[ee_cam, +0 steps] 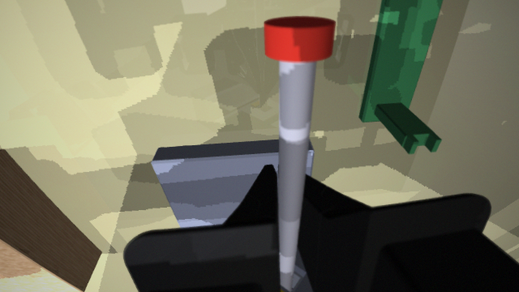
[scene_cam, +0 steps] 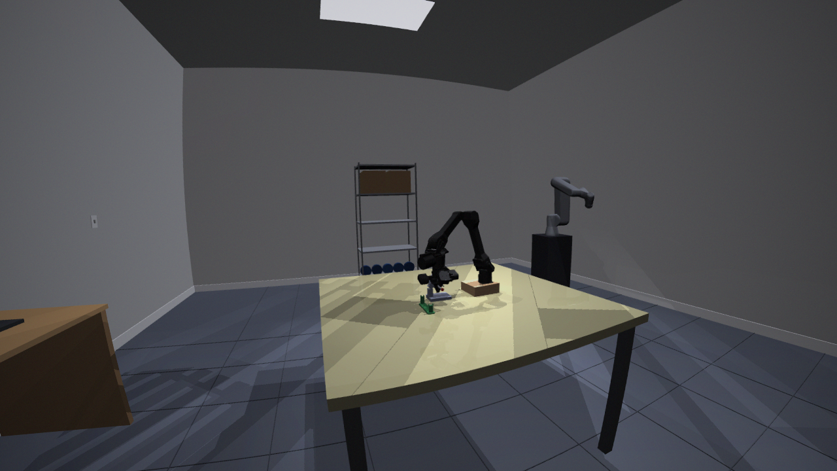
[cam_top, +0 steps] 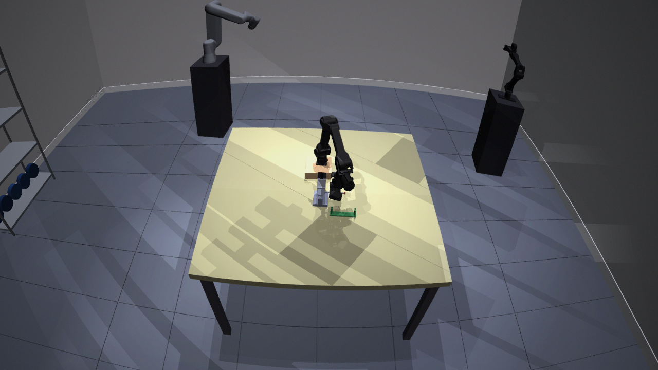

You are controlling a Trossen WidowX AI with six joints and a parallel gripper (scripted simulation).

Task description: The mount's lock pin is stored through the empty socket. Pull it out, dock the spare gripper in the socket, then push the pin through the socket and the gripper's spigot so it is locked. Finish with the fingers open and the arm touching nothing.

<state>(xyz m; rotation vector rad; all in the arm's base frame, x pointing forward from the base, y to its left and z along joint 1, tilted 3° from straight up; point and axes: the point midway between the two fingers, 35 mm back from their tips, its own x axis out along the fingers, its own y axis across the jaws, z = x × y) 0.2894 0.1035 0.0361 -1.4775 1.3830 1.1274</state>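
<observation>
The mount lies 5 cm to the right of my gripper tip. Round my gripper tip: green rack: 7 cm to the left, 7 cm ahead, 3 cm below; then spare gripper: 7 cm above, 6 cm to the right, 2 cm behind.
</observation>
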